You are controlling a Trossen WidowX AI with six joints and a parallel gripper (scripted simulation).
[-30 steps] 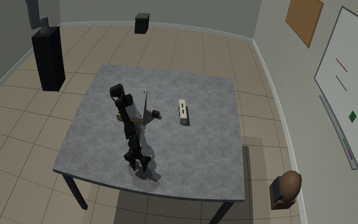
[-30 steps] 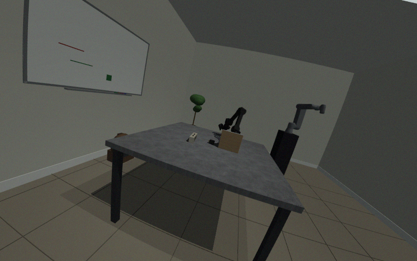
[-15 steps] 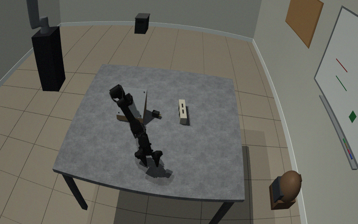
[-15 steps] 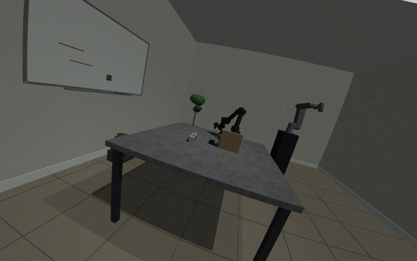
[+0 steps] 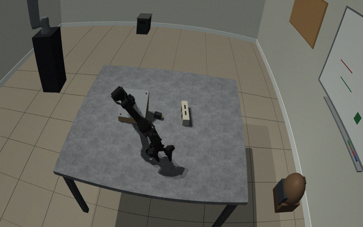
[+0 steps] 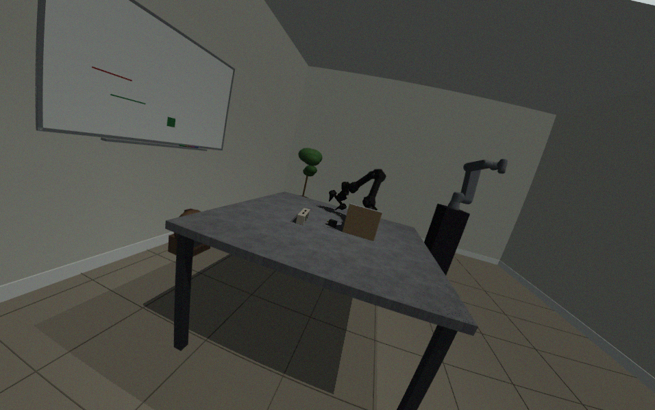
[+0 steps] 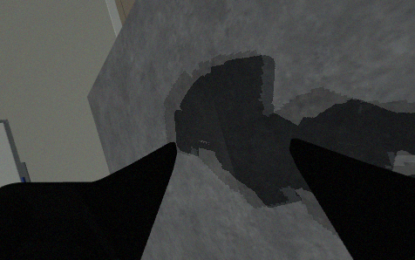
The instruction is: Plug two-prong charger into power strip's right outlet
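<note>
Right now my gripper tip is 4 cm past the dark charger, 42 cm to the right of it and 2 cm above it.
</note>
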